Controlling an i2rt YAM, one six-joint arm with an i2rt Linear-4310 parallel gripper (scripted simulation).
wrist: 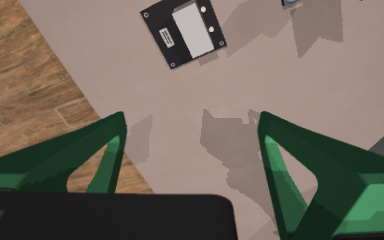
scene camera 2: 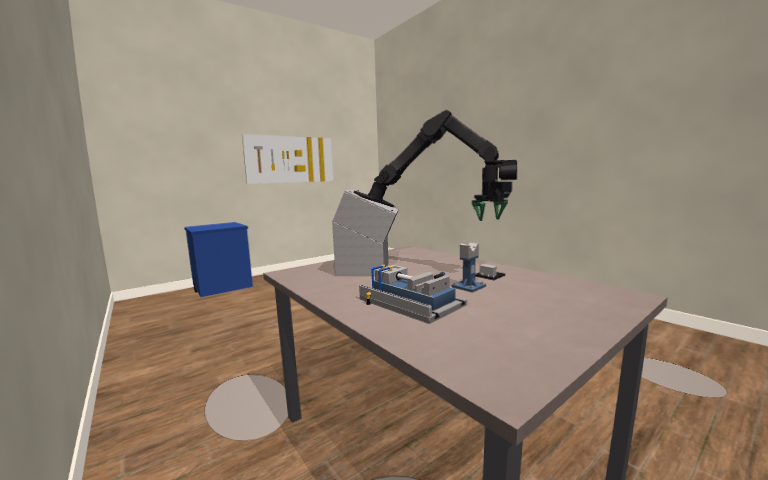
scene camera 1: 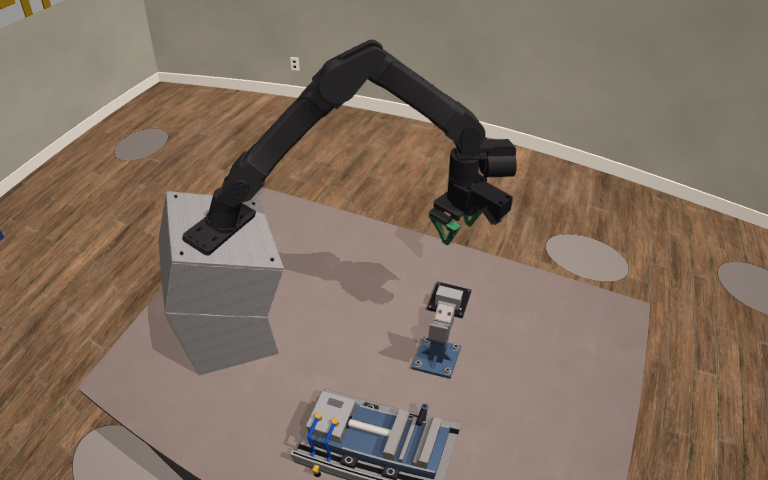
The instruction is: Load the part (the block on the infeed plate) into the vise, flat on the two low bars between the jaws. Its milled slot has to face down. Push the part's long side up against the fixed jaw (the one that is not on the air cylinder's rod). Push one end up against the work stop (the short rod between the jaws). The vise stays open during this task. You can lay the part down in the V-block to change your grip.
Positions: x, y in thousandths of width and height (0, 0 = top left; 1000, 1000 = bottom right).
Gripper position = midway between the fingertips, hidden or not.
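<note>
My gripper (scene camera 1: 596, 489) in view. Gripper (wrist: 501, 502) visible as well.
</note>
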